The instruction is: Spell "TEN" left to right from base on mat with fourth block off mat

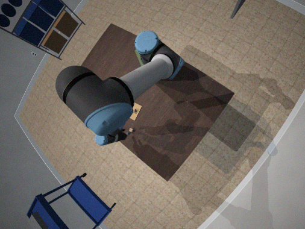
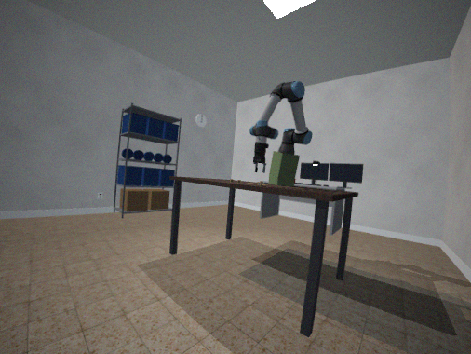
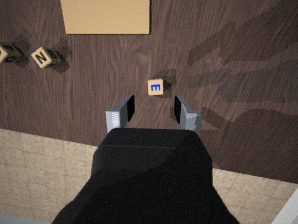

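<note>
The tan mat is 16 cm behind my hand, 9 cm to the right of it and 10 cm below it. Round my hand: N block 5 cm behind, 19 cm to the right, 9 cm below.
</note>
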